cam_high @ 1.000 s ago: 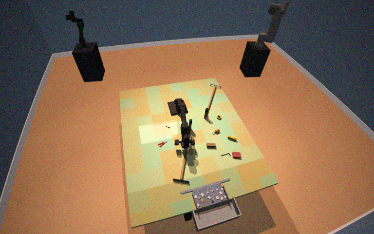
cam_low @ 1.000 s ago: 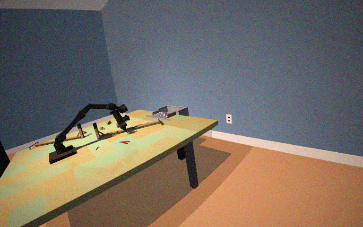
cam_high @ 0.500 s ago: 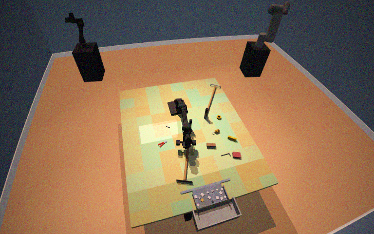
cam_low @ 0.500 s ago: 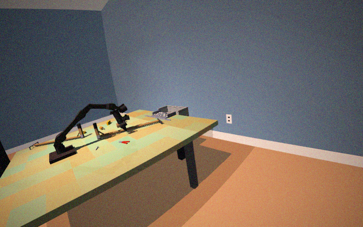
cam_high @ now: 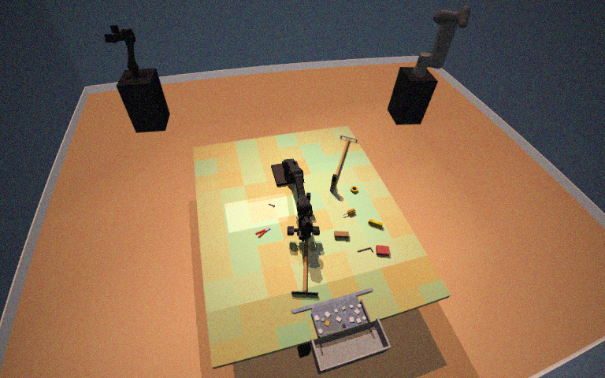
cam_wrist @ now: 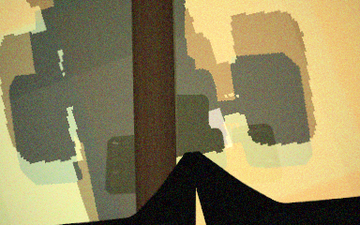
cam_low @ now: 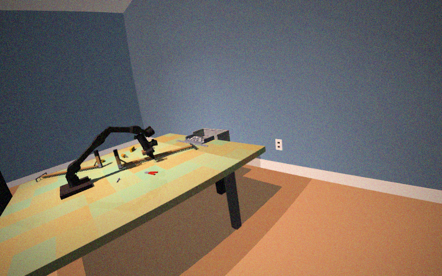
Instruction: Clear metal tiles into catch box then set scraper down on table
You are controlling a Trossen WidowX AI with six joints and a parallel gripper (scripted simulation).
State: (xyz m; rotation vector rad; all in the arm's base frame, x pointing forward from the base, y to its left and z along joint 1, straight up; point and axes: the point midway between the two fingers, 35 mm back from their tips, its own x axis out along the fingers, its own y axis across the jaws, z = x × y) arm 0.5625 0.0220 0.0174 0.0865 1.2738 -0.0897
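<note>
Right now the long scraper is 30 mm ahead of my gripper tip, 20 mm to the left of it and 50 mm above it. From my gripper tip the other things lie so: orange screwdriver (180 mm behind, 340 mm to the left, 10 mm above); hex key (100 mm ahead, 380 mm to the left, 10 mm below); brown block (20 mm behind, 240 mm to the left, 10 mm above).
</note>
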